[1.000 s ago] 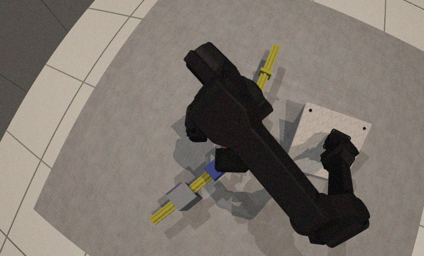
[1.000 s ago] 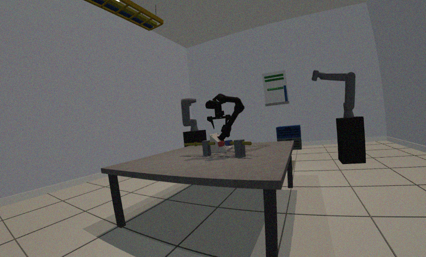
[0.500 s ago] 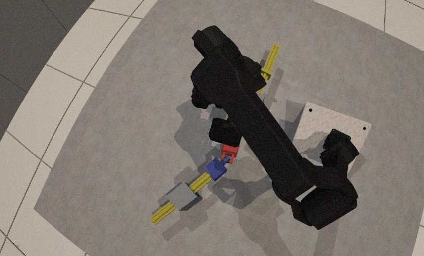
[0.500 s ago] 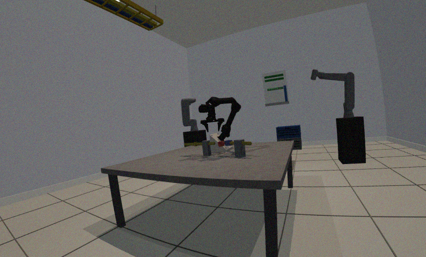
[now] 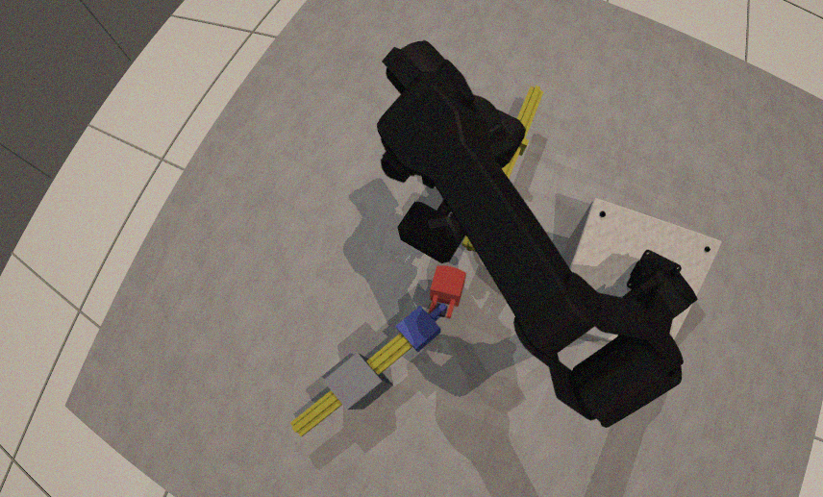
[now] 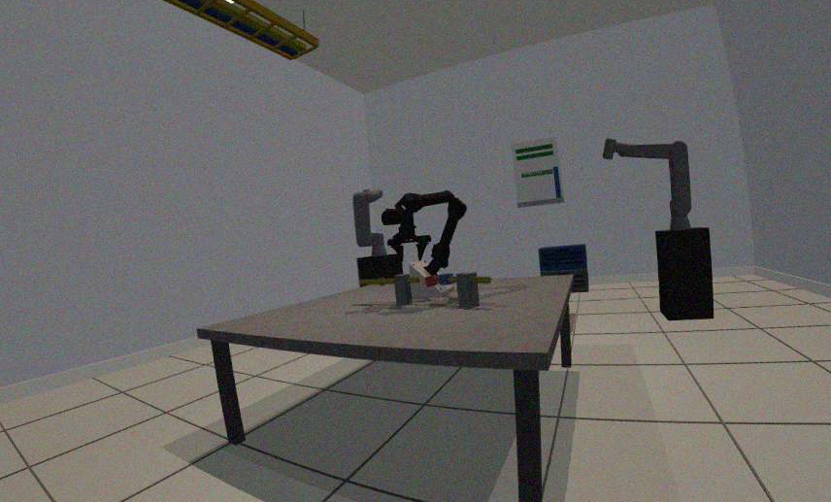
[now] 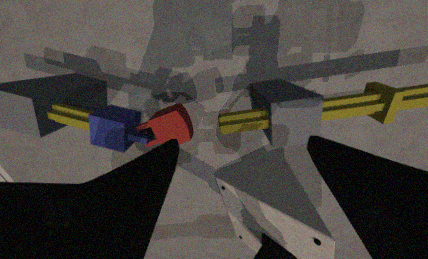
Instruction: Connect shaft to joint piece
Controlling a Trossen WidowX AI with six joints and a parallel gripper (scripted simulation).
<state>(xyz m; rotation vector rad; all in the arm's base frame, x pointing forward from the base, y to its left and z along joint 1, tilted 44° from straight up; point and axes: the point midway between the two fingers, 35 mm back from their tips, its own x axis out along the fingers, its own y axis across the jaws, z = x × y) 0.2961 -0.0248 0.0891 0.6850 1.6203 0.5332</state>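
Now: gripper tip 90 mm above the dark red joint piece, 80 mm to the right of it and 10 mm past it.
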